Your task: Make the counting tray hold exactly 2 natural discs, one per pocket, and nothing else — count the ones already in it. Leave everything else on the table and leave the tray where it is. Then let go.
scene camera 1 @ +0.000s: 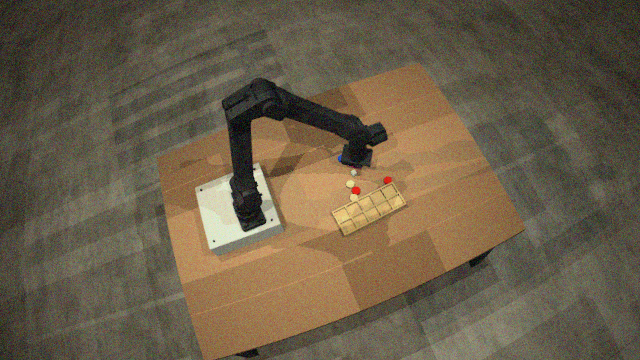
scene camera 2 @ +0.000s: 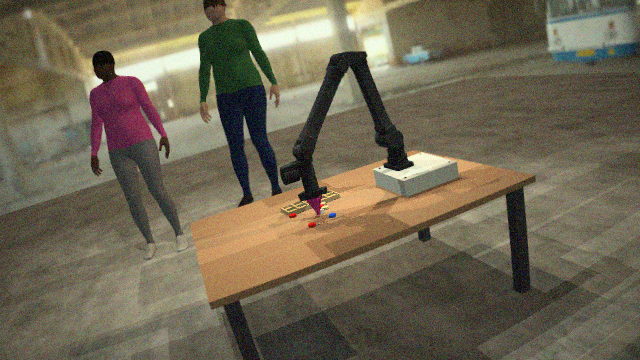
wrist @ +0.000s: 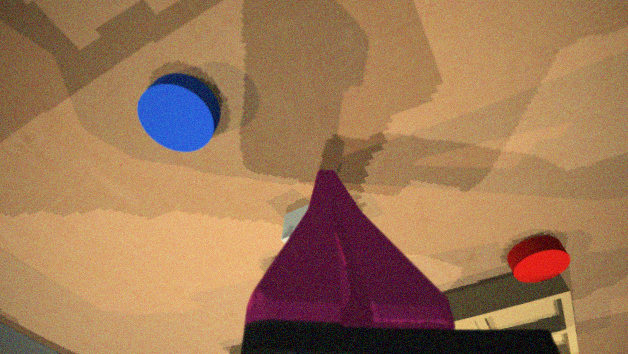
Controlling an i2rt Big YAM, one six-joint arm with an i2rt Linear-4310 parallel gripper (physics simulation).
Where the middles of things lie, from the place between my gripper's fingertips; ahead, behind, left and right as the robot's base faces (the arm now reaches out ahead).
Now: the wooden counting tray (scene camera 1: 370, 208) 17 cm to the right of my hand and 3 cm behind it. Also, from my hand: blue disc (wrist: 178, 111): 5 cm to the left, 3 cm behind.
